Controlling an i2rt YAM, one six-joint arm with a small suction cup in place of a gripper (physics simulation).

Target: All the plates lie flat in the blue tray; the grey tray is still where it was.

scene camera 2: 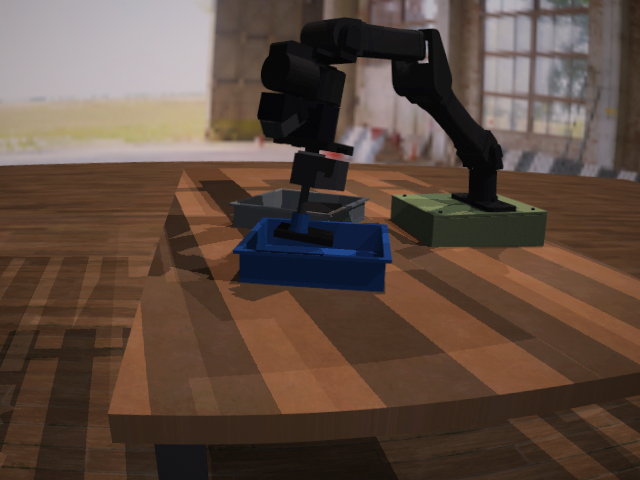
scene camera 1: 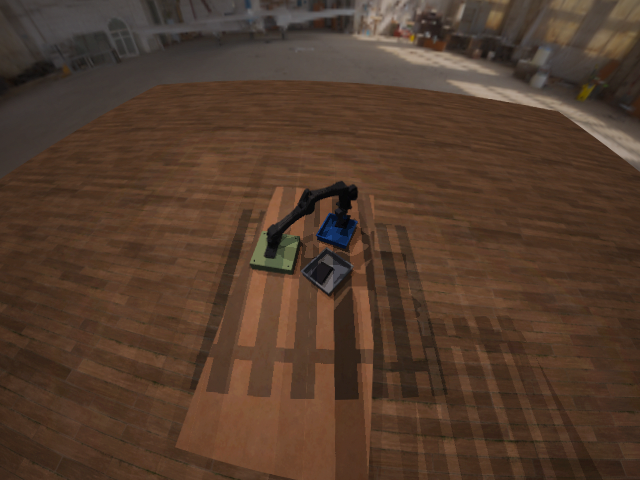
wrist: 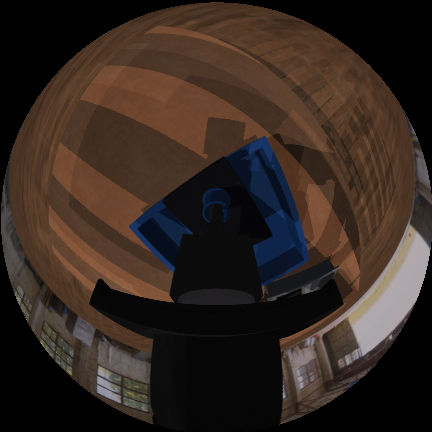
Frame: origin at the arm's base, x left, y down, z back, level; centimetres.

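Seen in the pictures: end effector, tool point: (scene camera 2: 296, 238) (scene camera 1: 345, 218) (wrist: 215, 194); arm's base, origin of the base link: (scene camera 2: 482, 204) (scene camera 1: 273, 245).
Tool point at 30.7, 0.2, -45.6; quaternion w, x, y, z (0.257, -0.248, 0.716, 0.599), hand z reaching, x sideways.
Pixels of each thing's top centre, then the offset from my tool point to it, as dx, dy, dz.
- flat black plate, middle of its top: (wrist: 223, 224) (scene camera 2: 305, 222) (scene camera 1: 342, 219) -2.5, -1.8, +1.7
- blue tray, middle of its top: (wrist: 234, 249) (scene camera 2: 318, 235) (scene camera 1: 337, 228) -8.3, +1.6, +5.0
- grey tray, middle of its top: (scene camera 2: 302, 200) (wrist: 299, 303) (scene camera 1: 327, 268) -42.3, +1.6, +8.1
My gripper, a suction cup (scene camera 1: 341, 222) (scene camera 2: 299, 226) (wrist: 216, 206), is shut on a flat black plate (scene camera 2: 317, 237) (wrist: 190, 195). It holds the plate inside the outline of the blue tray (scene camera 1: 330, 242) (scene camera 2: 310, 271) (wrist: 280, 230), near rim height and looking slightly tilted in scene camera 2. The plate, arm and front wall hide part of the tray's floor, so contact cannot be told. Another black plate (scene camera 1: 324, 272) lies in the grey tray (scene camera 1: 338, 281) (scene camera 2: 248, 212) (wrist: 300, 280); whether it is one or a stack is unclear.
The green base block (scene camera 1: 273, 258) (scene camera 2: 485, 227) carries the arm and stands beside both trays. The grey tray stands close to the blue one, beyond it in scene camera 2. The wooden table's front edge (scene camera 2: 361, 426) shows in scene camera 2.
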